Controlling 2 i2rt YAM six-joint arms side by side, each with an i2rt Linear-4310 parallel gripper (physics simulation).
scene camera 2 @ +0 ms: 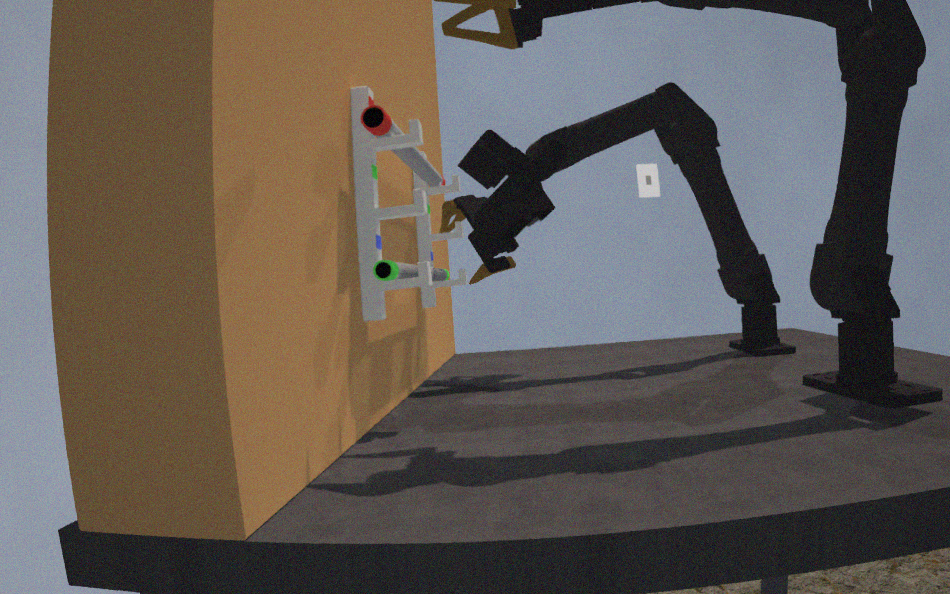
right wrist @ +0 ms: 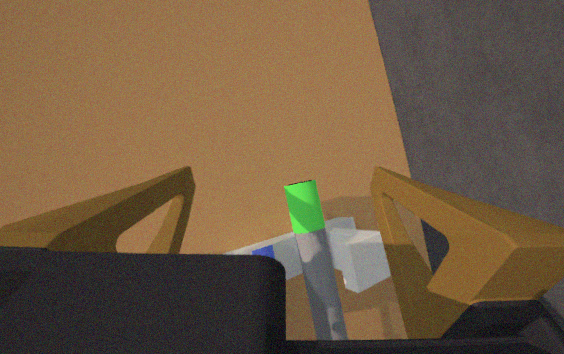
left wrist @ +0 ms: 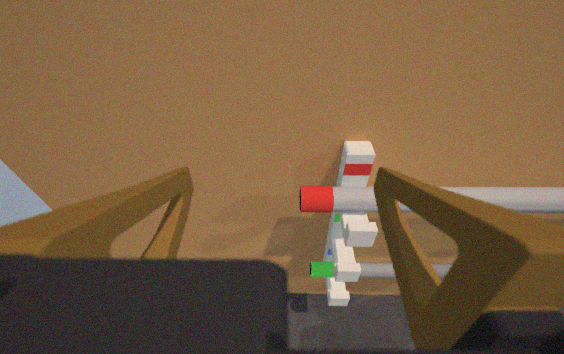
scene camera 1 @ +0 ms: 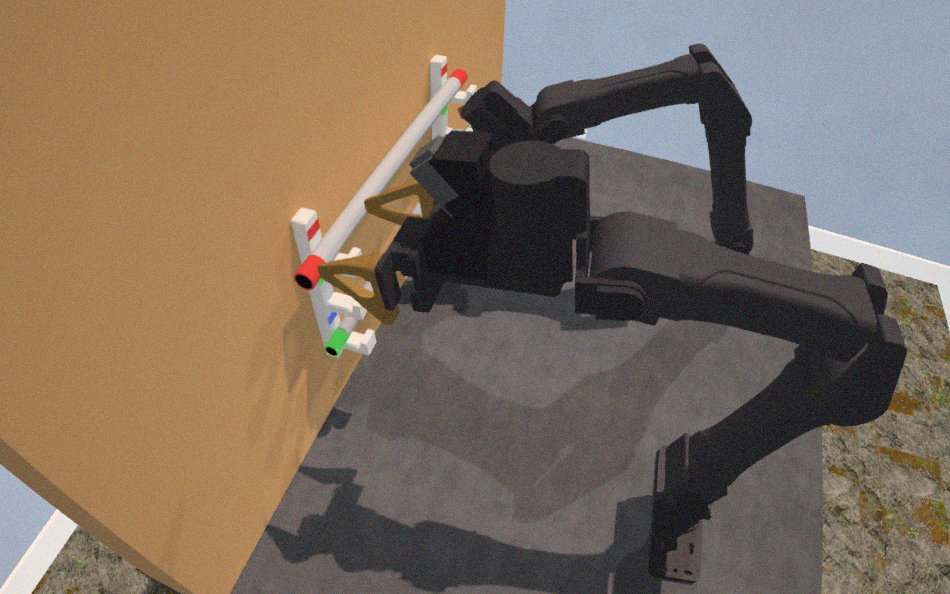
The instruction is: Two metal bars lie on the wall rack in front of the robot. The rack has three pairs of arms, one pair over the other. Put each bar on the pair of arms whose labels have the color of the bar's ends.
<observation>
green-ended bar: scene camera 2; right wrist 303,200; left wrist 368,269; scene camera 1
same spot on tan wall: (right wrist: 252,103) = (scene camera 1: 456,125)
same spot on green-ended bar: (scene camera 2: 384,270) = (scene camera 1: 331,351)
</observation>
